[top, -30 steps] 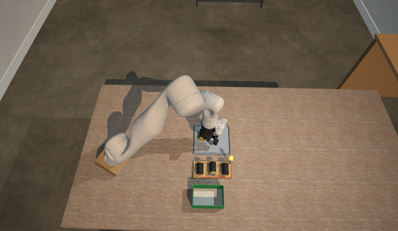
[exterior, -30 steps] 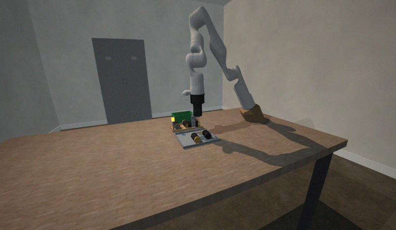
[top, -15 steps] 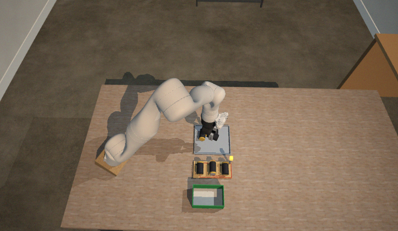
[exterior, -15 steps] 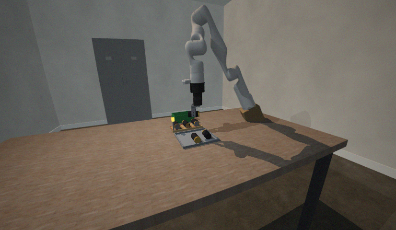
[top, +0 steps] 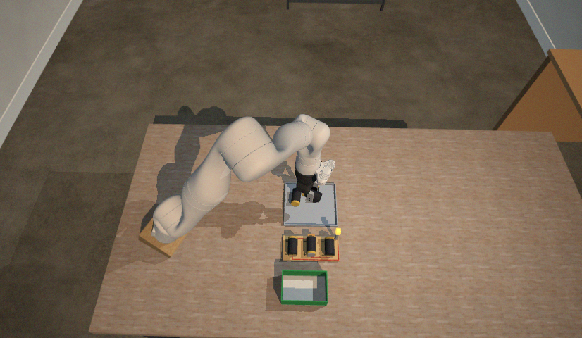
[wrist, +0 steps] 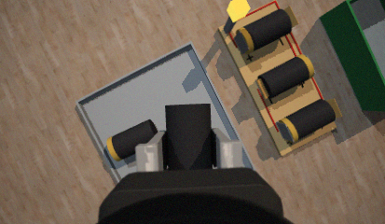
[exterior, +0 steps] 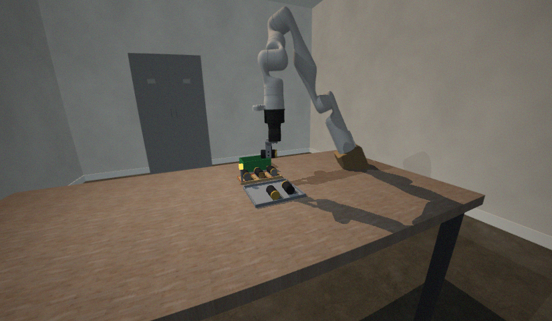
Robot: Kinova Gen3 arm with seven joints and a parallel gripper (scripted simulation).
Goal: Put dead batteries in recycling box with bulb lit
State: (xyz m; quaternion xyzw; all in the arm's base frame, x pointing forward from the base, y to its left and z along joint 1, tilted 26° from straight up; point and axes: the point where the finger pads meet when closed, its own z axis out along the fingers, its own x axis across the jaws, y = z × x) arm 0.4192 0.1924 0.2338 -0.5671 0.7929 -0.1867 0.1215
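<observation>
The grey tray lies 3 cm to the left of my hand and 15 cm below it. The rest, counted from my hand: green recycling box 29 cm to the right, 14 cm below.
</observation>
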